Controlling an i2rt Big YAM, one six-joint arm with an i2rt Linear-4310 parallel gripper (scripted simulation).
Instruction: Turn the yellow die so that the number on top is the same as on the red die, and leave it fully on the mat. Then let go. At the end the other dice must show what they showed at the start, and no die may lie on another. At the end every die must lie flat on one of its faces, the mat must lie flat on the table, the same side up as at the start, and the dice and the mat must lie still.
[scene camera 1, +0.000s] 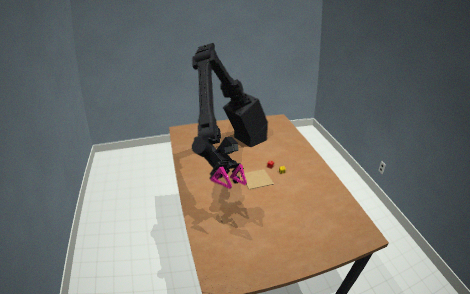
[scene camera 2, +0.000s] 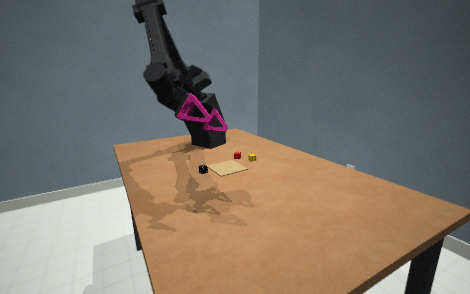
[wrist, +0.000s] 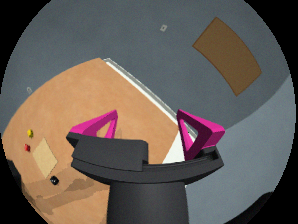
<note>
In view: my gripper (scene camera 2: 219, 125).
My gripper shows as well in the wrist view (wrist: 147, 112).
</note>
